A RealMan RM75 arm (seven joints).
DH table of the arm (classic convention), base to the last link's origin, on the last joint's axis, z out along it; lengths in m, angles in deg. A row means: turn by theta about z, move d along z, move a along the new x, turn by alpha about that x. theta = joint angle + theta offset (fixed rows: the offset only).
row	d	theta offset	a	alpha
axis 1	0.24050	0.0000	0.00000	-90.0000
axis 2	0.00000	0.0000	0.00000	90.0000
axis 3	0.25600	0.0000	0.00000	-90.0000
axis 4	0.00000	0.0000	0.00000	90.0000
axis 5	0.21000	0.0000	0.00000	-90.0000
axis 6	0.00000	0.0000	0.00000	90.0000
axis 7	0.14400	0.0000	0.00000	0.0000
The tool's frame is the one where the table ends.
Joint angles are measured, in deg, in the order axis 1, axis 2, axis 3, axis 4, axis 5, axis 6, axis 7. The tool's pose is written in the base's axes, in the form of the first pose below.
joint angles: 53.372, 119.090, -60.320, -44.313, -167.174, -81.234, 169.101
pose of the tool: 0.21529, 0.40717, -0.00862, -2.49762, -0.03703, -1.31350
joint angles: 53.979, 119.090, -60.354, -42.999, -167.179, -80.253, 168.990
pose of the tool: 0.21480, 0.40856, -0.01176, -2.49719, -0.03984, -1.30828
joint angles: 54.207, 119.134, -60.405, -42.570, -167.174, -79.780, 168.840
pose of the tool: 0.21425, 0.40932, -0.01315, -2.49697, -0.04079, -1.30255
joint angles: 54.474, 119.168, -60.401, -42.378, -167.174, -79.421, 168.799
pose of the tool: 0.21275, 0.41059, -0.01383, -2.49683, -0.03878, -1.29617
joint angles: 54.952, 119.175, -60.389, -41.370, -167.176, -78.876, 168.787
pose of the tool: 0.21234, 0.41110, -0.01628, -2.49746, -0.04265, -1.29541
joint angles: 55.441, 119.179, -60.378, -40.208, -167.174, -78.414, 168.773
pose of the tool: 0.21237, 0.41099, -0.01910, -2.49859, -0.04938, -1.29730
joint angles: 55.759, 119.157, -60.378, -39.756, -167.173, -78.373, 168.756
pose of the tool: 0.21156, 0.41115, -0.02003, -2.49905, -0.05381, -1.29706
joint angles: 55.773, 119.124, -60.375, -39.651, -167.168, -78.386, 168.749
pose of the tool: 0.21187, 0.41101, -0.02003, -2.49896, -0.05481, -1.29828
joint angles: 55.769, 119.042, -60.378, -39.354, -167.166, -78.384, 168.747
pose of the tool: 0.21304, 0.41051, -0.02010, -2.49841, -0.05723, -1.30225
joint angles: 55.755, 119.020, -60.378, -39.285, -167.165, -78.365, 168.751
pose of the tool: 0.21341, 0.41040, -0.02009, -2.49820, -0.05745, -1.30328
